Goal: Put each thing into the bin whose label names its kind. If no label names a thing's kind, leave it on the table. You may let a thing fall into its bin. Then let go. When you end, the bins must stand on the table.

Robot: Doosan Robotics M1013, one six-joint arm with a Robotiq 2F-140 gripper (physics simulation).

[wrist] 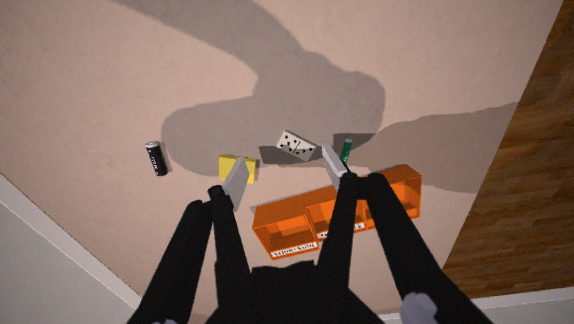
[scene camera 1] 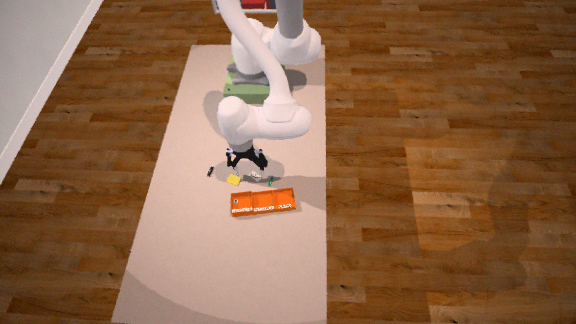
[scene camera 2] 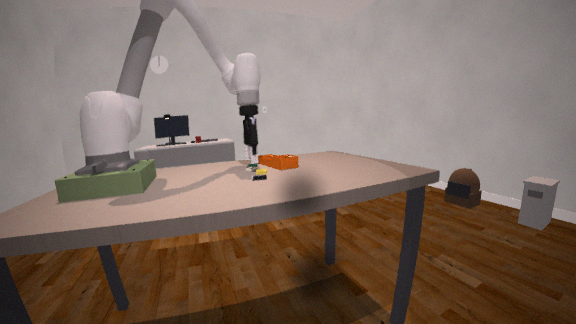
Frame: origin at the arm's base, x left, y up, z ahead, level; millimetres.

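Seen in the pictures: gripper, fingertip midpoint: (wrist: 284, 159) (scene camera 1: 250, 172) (scene camera 2: 251, 161); arm's base at its link origin: (scene camera 1: 253, 71) (scene camera 2: 109, 168).
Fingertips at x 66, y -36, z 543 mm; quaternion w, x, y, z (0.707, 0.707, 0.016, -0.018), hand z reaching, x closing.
Offsets run from my fingertips to a thing's top centre.
My gripper (scene camera 1: 248, 173) (scene camera 2: 252, 161) (wrist: 284, 159) is open and empty, a little above the table, its fingertips spread around the white domino @(dx +17, dy -29, dz -3 mm) (scene camera 1: 255, 176) (scene camera 2: 249, 170) (wrist: 296, 145). A yellow block @(dx -73, dy -26, dz +22 mm) (scene camera 1: 233, 179) (scene camera 2: 261, 171) (wrist: 223, 166) lies beneath the left finger in the wrist view, partly hidden. A green battery @(dx +87, dy -26, dz +17 mm) (scene camera 1: 270, 181) (wrist: 346, 150) lies right of the domino; a black battery @(dx -181, dy -22, dz -10 mm) (scene camera 1: 210, 171) (scene camera 2: 259, 178) (wrist: 156, 159) lies far left. The joined orange bins @(dx +70, dy +10, dz +117 mm) (scene camera 1: 262, 200) (scene camera 2: 285, 162) (wrist: 281, 212) stand on the table, labelled NUTS+BOLTS, STATIONERY and GAMES, left to right. A nut @(dx -43, dy -21, dz +122 mm) (scene camera 1: 236, 201) is in the left bin.
The bins stand just beyond the row of small things, close to the green battery. The arm's green base (scene camera 1: 247, 92) (scene camera 2: 107, 181) stands at the other end of the table (scene camera 1: 225, 265) (scene camera 2: 220, 220). The table's right edge shows beyond the bins in the wrist view.
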